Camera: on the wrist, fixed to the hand. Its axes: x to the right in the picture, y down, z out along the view.
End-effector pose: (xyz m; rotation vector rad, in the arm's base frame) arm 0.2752 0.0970 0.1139 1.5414 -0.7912 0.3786
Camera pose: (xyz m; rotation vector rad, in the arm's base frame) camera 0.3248 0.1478 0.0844 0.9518 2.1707 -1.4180
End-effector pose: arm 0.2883 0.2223 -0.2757 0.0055 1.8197 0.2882
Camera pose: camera 0.2427 0.1603 -0.2755 2.4191 -0.3139 1.9707
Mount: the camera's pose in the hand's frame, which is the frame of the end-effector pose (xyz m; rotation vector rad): 0.0025 -0.0533 -0.0554 -0.1259 -0.4934 3.0938
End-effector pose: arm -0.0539 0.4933 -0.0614 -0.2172 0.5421 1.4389
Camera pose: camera -0.0142 0.4628 -0.1198 -0.7282 0.0946 -1.6923
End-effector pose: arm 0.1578 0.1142 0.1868 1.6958 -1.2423 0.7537
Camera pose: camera 0.2105 0.1693 0.1971 1.1947 1.9592 -0.7940
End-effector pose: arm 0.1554 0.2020 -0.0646 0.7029 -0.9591 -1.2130
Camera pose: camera 0.1813 0.1848 -0.1349 -1.2906 -0.9535 1.4272
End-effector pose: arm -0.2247 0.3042 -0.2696 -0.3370 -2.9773 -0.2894
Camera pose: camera -0.2336 0.2424 -0.2246 2.9935 -0.3039 -0.1280
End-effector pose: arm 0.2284 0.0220 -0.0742 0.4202 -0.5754 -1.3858
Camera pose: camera 0.2200 0.0087 -0.1495 -0.8916 -0.6405 1.5390
